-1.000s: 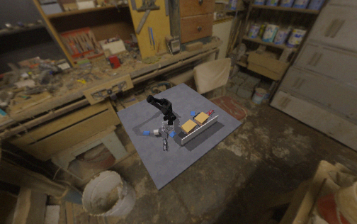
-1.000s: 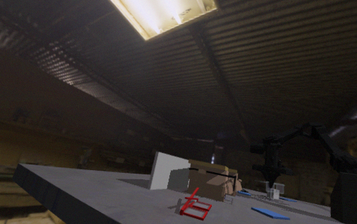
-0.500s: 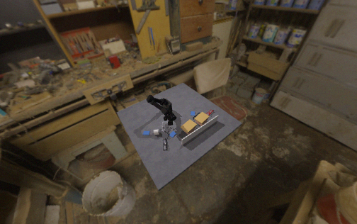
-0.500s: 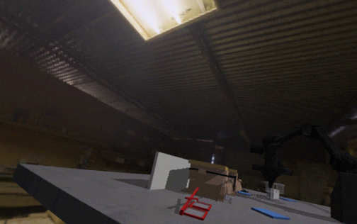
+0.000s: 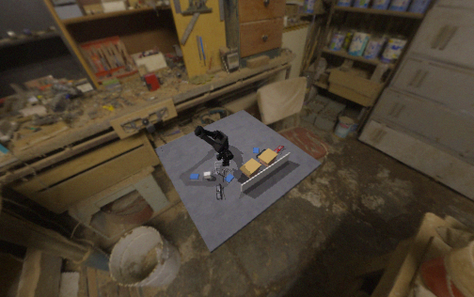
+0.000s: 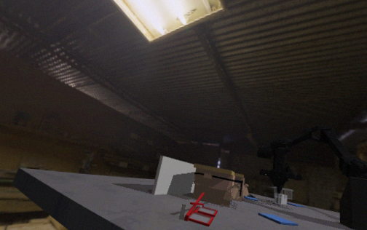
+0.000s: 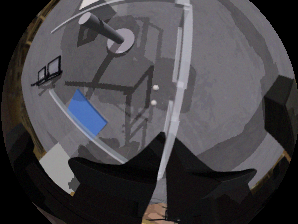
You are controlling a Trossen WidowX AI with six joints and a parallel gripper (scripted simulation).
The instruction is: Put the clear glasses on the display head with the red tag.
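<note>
My gripper tip is 210 mm to the left of the white object and 30 mm above it. Also, from my gripper tip: back panel (280 mm ahead, 270 mm to the left).
</note>
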